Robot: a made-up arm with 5 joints.
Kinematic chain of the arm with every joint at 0, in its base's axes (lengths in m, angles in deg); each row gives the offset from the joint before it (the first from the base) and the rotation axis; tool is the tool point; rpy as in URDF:
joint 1: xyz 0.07 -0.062 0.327 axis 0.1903 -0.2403 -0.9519
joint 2: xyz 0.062 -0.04 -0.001 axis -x
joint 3: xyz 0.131 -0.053 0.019 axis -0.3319 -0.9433 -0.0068
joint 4: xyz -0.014 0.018 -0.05 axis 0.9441 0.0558 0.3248
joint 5: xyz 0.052 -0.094 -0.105 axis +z
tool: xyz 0.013 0.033 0 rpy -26.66 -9.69 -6.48
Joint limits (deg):
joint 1: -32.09..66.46
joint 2: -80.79..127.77
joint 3: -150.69..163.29
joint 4: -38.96..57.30
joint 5: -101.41..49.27
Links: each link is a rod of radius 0.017 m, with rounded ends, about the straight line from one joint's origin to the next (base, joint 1, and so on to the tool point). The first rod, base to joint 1, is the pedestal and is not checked.
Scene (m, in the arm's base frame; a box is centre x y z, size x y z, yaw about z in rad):
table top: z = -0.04
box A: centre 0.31 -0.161 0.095 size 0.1 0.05 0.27 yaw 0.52
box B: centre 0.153 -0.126 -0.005 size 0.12 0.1 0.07 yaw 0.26
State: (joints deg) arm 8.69 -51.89 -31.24 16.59 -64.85
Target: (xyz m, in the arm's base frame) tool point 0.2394 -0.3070 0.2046
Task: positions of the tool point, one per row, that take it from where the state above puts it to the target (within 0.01 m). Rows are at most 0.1 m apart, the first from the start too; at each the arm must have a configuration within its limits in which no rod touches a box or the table.
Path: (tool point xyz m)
1: 0.2234 -0.0523 0.1694
2: 0.1911 -0.0903 0.1674
3: 0.1614 -0.1272 0.1790
4: 0.1356 -0.1586 0.2031
5: 0.1145 -0.1807 0.2368
6: 0.1739 -0.2140 0.2478
7: 0.2464 -0.2103 0.2783
8: 0.3100 -0.1610 0.3171
9: 0.3000 -0.2114 0.2881
10: 0.2827 -0.2522 0.2586
11: 0.2616 -0.2836 0.2303
12: 0.2394 -0.3070 0.2046

